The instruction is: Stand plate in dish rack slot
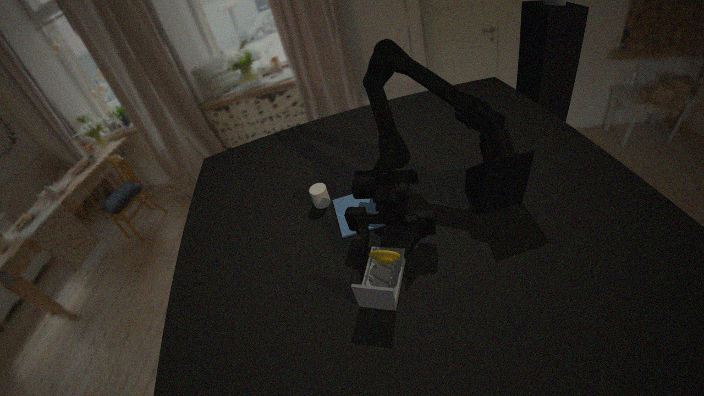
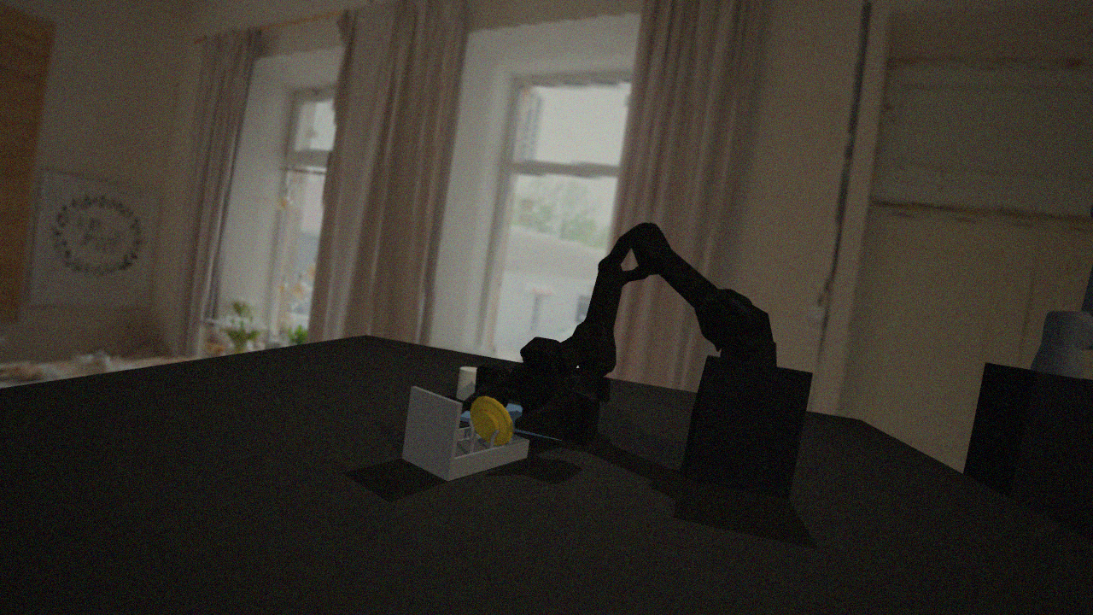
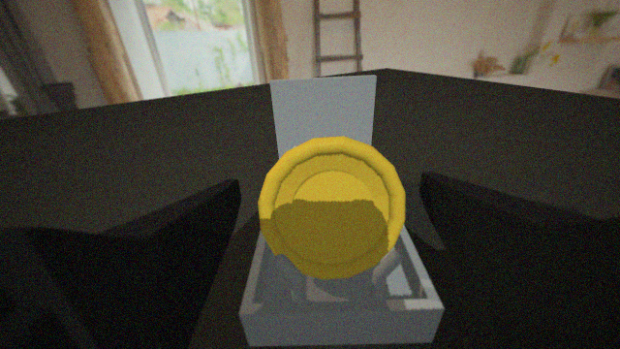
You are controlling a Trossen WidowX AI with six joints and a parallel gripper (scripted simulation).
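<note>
Right now the yellow plate is 10 mm below my gripper tip. The rest, counted from my gripper tip: light blue mat (20 mm ahead, 180 mm to the right, 50 mm below); dish rack (10 mm ahead, 20 mm to the left, 30 mm below); blue spoon (80 mm behind, 230 mm to the right, 50 mm below).
</note>
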